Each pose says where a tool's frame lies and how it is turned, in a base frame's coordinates. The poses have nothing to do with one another.
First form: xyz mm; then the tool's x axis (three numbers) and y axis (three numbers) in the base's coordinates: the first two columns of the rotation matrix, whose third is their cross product.
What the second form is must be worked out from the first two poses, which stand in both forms.
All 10 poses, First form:
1: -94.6, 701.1, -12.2, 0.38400, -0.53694, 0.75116, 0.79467, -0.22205, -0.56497
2: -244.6, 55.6, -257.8, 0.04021, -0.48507, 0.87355, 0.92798, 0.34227, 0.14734
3: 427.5, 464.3, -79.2, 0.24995, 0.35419, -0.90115, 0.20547, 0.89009, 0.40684
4: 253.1, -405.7, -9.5, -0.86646, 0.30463, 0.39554, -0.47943, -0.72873, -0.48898
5: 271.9, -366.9, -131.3, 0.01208, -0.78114, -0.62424, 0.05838, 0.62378, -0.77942
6: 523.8, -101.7, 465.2, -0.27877, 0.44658, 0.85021, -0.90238, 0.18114, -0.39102
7: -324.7, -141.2, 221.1, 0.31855, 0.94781, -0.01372, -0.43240, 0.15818, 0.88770
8: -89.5, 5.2, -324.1, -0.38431, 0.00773, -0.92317, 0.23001, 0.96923, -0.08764
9: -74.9, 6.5, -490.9, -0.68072, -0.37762, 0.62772, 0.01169, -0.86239, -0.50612
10: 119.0, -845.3, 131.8, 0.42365, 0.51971, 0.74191, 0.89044, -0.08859, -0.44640
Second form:
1: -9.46, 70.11, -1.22, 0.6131, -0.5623, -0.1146, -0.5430
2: -24.46, 5.56, -25.78, 0.6794, -0.2419, -0.4578, -0.5200
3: 42.75, 46.43, -7.92, 0.7566, 0.2292, 0.6104, 0.0491
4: 25.31, -40.57, -0.95, 0.2135, 0.1456, -0.3001, 0.9182
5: 27.19, -36.69, -13.13, 0.6498, -0.2895, 0.6242, -0.3230
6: 52.38, -10.17, 46.52, 0.5601, 0.2166, -0.5262, 0.6021
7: -32.47, -14.12, 22.11, 0.6959, 0.4184, 0.3080, 0.4959
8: -8.95, 0.52, -32.41, 0.5501, 0.0720, 0.8258, -0.1010
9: -7.49, 0.65, -49.09, 0.1099, -0.3841, 0.2382, -0.8852
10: 11.90, -84.53, 13.18, 0.4568, -0.7093, -0.4970, -0.2029
